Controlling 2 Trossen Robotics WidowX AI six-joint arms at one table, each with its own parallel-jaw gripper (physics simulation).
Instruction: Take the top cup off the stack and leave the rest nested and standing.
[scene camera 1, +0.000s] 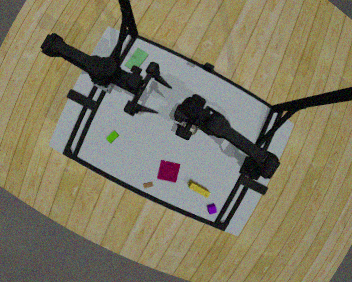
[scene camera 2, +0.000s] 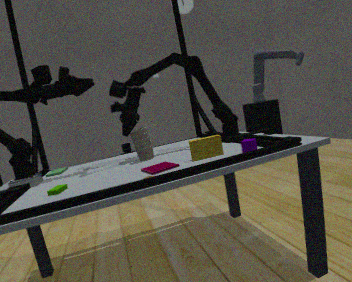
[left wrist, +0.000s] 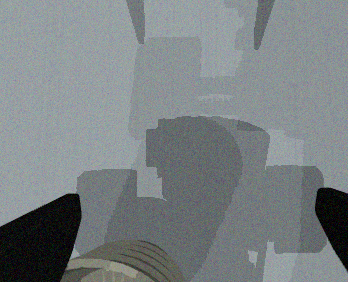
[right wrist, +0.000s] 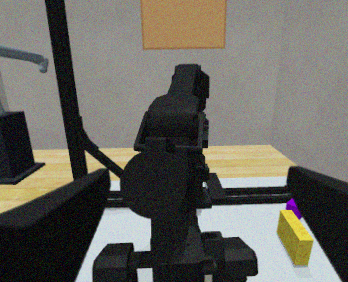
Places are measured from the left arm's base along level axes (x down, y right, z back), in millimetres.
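Pixels of known places: left gripper, fingertip midpoint: (scene camera 2: 125, 136) (left wrist: 198, 202); right gripper, fingertip midpoint: (scene camera 1: 164, 100) (scene camera 2: 93, 81) (right wrist: 198, 175); left arm's base, link origin: (scene camera 1: 251, 168) (scene camera 2: 231, 135); right arm's base, link origin: (scene camera 1: 104, 79) (scene camera 2: 25, 177).
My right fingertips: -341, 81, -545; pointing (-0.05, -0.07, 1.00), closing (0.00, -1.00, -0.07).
For each thing: its top centre in the pictures, then the offset to it from my right fingertips, as dx, dy, dz. "spot": a spot on its surface instead.
- magenta square, surface spot: (scene camera 2: 160, 168) spot: +355, -301, +135
- yellow block, top centre: (right wrist: 295, 223) (scene camera 2: 204, 137) (scene camera 1: 199, 190) +293, -287, +314
- purple cube, top centre: (right wrist: 296, 203) (scene camera 2: 248, 140) (scene camera 1: 212, 210) +323, -368, +436
- small brown block, top centre: (scene camera 1: 148, 185) +355, -380, +71
- bright green block, top centre: (scene camera 2: 57, 187) (scene camera 1: 112, 136) +348, -224, -195
- pale green pad, top centre: (scene camera 2: 57, 170) (scene camera 1: 136, 59) +353, +194, -251
The stack of nested grey-beige cups (scene camera 2: 143, 144) (left wrist: 102, 264) stands on the table and appears to lean slightly left in scene camera 2. In the left wrist view its top rim and the stepped rims below show at the bottom, nearer the left-hand finger. In scene camera 1 the left arm hides most of it. My left gripper (scene camera 1: 188, 120) (scene camera 2: 127, 132) (left wrist: 198, 202) is open, pointing down at the height of the stack's top, with nothing held; whether a finger touches the cups is unclear. My right gripper (scene camera 1: 164, 99) (scene camera 2: 92, 82) is open and empty, raised at the left.
A magenta square (scene camera 1: 168, 171) (scene camera 2: 160, 168), yellow block (scene camera 1: 199, 188) (scene camera 2: 206, 147) (right wrist: 294, 237), purple cube (scene camera 1: 212, 208) (scene camera 2: 249, 145) and small brown block (scene camera 1: 148, 185) lie toward the near edge. A bright green block (scene camera 1: 112, 136) (scene camera 2: 57, 189) and pale green pad (scene camera 1: 136, 58) (scene camera 2: 57, 171) lie left.
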